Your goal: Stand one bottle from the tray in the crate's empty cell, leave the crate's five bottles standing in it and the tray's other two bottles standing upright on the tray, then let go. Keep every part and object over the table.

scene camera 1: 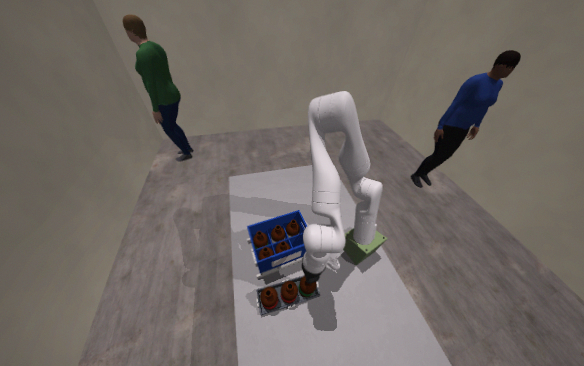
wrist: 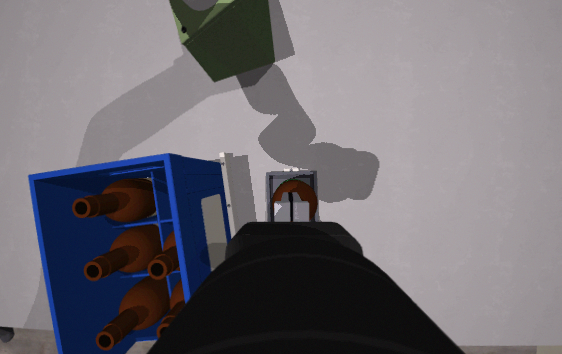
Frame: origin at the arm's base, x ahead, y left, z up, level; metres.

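Seen in the pictures: gripper, fingertip midpoint: (wrist: 290, 202); arm's base at its link origin: (scene camera 1: 362, 237).
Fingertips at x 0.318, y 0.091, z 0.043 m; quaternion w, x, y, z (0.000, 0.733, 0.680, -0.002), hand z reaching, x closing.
Observation:
Pixels of each thing's middle, then the offset from my fingertips to it. "spot": a spot on its surface instead. Level surfaces: height alone.
- tray bottle at the middle of its body: (wrist: 294, 201) (scene camera 1: 307, 284) dz -0.096, dx +0.016, dy +0.007 m
- pale rail at a spot on its surface: (wrist: 227, 192) spot: dz -0.148, dx -0.004, dy -0.125 m
- white table at its surface level: dz -0.178 m
My gripper (scene camera 1: 311, 279) (wrist: 290, 202) is shut with nothing between its fingers. In the wrist view the closed fingers cover the neck area of the tray bottle (scene camera 1: 308, 288) (wrist: 295, 186) at the robot-base end; whether they touch it is hidden. The other two tray bottles, one in the middle (scene camera 1: 289, 292) and one at the far left (scene camera 1: 269, 298), stand upright in the grey tray (scene camera 1: 261, 312) (wrist: 268, 200). The blue crate (scene camera 1: 261, 265) (wrist: 200, 174) holds several upright brown bottles (scene camera 1: 278, 233) (wrist: 137, 250). Its empty cell is in the tray-side row, at the robot-base end.
The crate stands beside the tray, with a pale rail (wrist: 227, 192) on its tray side. The green robot base (scene camera 1: 365, 250) (wrist: 232, 45) stands right of the crate in the scene view. Two people (scene camera 1: 157, 75) (scene camera 1: 467, 105) stand on the floor beyond the white table (scene camera 1: 350, 330).

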